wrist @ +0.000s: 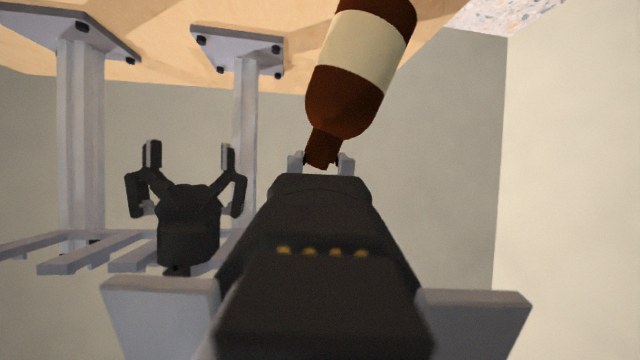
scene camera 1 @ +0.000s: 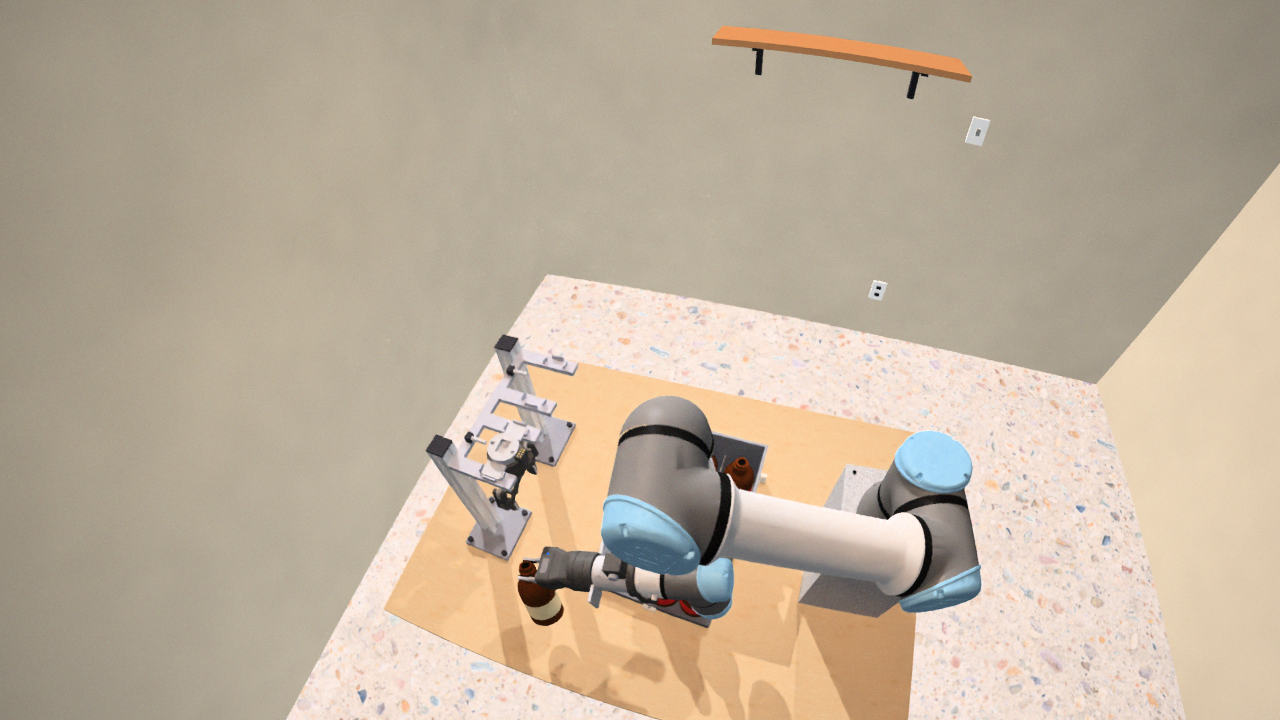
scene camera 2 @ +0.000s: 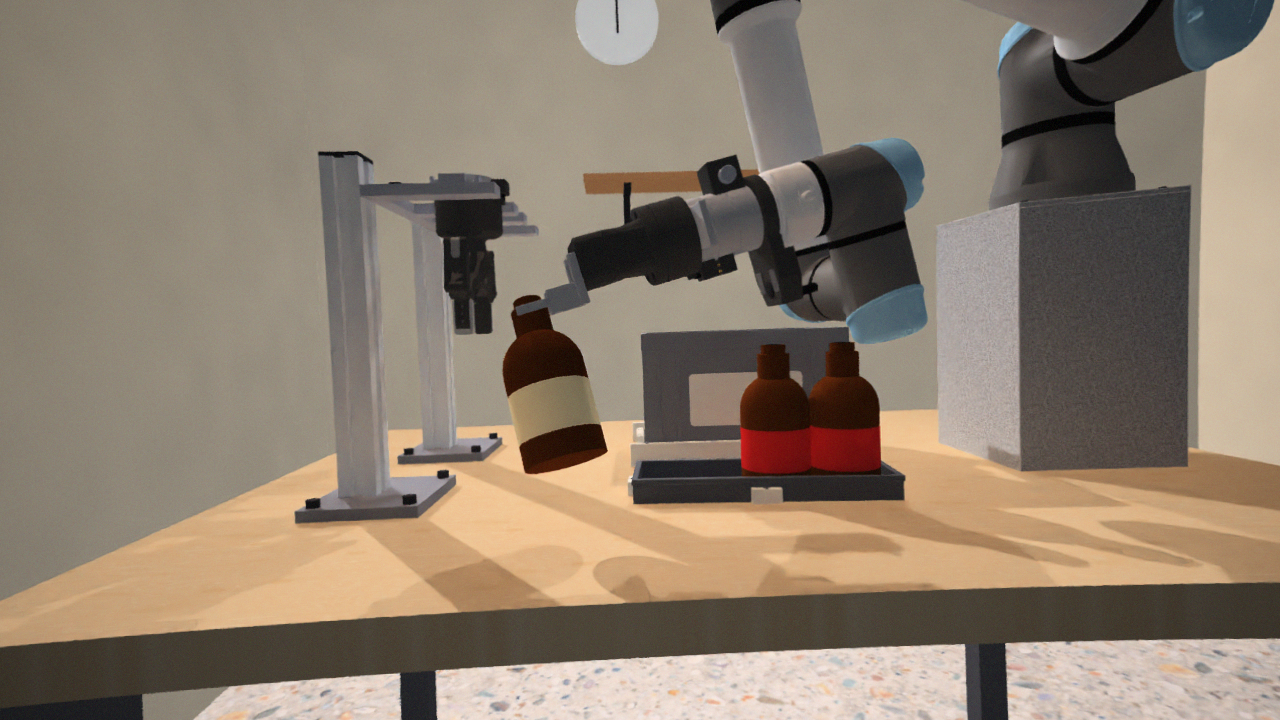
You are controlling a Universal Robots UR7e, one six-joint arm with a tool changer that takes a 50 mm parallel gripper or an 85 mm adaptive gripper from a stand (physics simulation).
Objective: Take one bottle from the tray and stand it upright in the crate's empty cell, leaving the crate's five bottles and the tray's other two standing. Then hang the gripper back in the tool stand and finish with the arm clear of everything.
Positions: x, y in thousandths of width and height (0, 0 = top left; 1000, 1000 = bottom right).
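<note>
There's a black gripper (scene camera 2: 364, 313), (wrist: 295, 651) that I can see, and a cream-labelled bottle (scene camera 2: 436, 592) as well. I can see a tool stand (wrist: 127, 124), too.
</note>
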